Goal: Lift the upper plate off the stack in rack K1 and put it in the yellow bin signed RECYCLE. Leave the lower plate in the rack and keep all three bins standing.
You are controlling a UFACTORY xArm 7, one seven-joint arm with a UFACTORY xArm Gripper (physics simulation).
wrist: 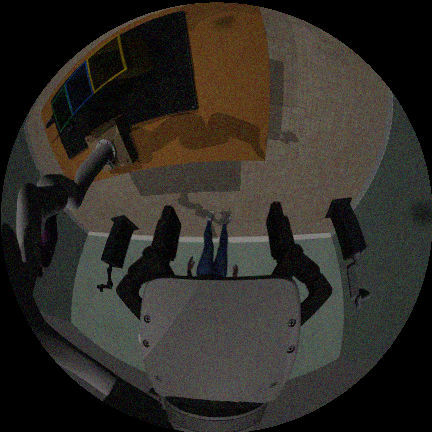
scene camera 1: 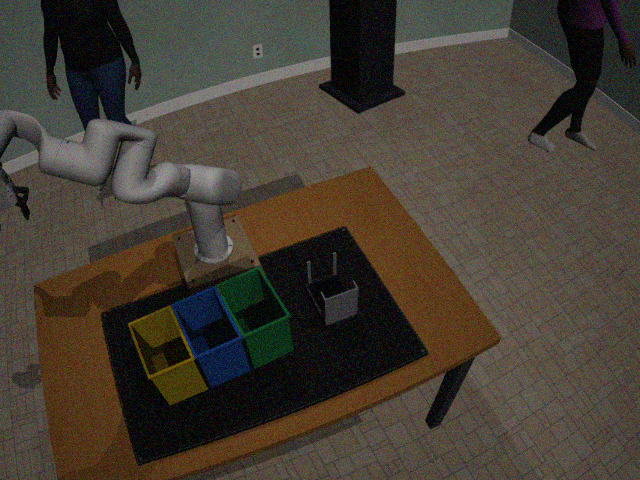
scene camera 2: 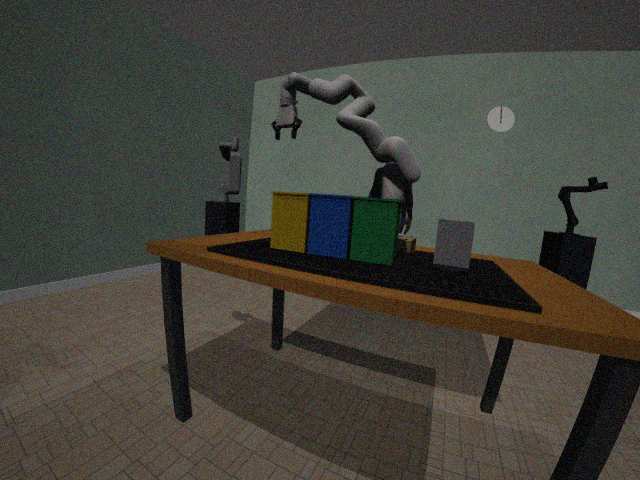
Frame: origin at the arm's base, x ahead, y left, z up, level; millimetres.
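Where they show: gripper, fingertip midpoint: [wrist: 221,212] [scene camera 1: 13,223] [scene camera 2: 285,138]; arm's base, link origin: [wrist: 105,149] [scene camera 1: 213,249].
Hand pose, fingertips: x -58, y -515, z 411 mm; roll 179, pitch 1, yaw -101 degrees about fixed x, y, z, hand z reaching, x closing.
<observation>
Each offset is from my fingertips to the top centre of the thing. Level surfaces: height alone.
The grey rack {dx +407, dy +703, dz -315 mm} [scene camera 1: 341,305] [scene camera 2: 454,243] stands upright on the black mat, to the right of the bins in both scene views, with two thin posts at its back. Its inside is dark and no plate can be told apart; the K1 sign is not readable. The yellow bin {dx +356, dy +217, dz -274 mm} [scene camera 1: 178,382] [scene camera 2: 289,223] [wrist: 122,52], blue bin {dx +371, dy +346, dz -274 mm} [scene camera 1: 224,364] [scene camera 2: 328,227] and green bin {dx +387, dy +476, dz -274 mm} [scene camera 1: 271,341] [scene camera 2: 374,231] stand upright side by side. No RECYCLE lettering is legible. My gripper [scene camera 2: 285,137] [wrist: 221,212] is open and empty, high up and far from the rack, past the table's left side.
The black mat {dz -453 mm} [scene camera 1: 310,372] [scene camera 2: 496,289] lies on the orange-brown table {dz -466 mm} [scene camera 1: 439,289]. My arm's base is behind the bins. A person [scene camera 1: 93,46] [wrist: 215,262] in blue jeans stands beyond the table, and another person [scene camera 1: 584,62] is at the far right. A dark pillar [scene camera 1: 362,46] stands behind.
</observation>
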